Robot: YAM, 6 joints.
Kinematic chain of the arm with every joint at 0, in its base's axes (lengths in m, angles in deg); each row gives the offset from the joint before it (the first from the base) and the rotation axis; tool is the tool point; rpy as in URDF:
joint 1: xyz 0 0 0.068 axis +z
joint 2: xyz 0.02 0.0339 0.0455 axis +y
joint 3: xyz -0.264 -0.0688 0 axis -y
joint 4: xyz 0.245 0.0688 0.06 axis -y
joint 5: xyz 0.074 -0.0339 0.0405 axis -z
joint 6: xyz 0.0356 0 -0.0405 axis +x
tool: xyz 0 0 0 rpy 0 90 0
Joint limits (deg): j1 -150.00..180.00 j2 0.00..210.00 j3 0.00..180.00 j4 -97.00..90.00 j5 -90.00..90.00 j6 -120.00..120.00
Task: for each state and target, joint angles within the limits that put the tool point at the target. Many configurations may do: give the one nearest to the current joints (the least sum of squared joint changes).
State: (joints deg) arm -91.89 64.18 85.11 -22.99 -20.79 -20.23
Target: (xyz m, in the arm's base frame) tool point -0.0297 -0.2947 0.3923
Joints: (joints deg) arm -98.09 75.44 76.76 -24.54 -19.81 -20.23
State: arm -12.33 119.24 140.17 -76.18 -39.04 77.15
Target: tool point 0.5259 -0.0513 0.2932
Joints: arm -7.89 141.02 148.36 -56.20 -36.95 77.15
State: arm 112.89 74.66 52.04 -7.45 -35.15 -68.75
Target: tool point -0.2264 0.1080 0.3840
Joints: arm 149.30 63.43 60.79 -5.46 -39.66 -68.75
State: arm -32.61 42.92 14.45 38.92 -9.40 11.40
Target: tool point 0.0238 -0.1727 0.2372
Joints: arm -82.01 41.93 12.15 38.66 0.69 11.40
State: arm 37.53 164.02 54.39 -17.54 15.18 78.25
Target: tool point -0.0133 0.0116 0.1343
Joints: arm 20.54 177.44 2.75 -64.87 -25.86 78.25
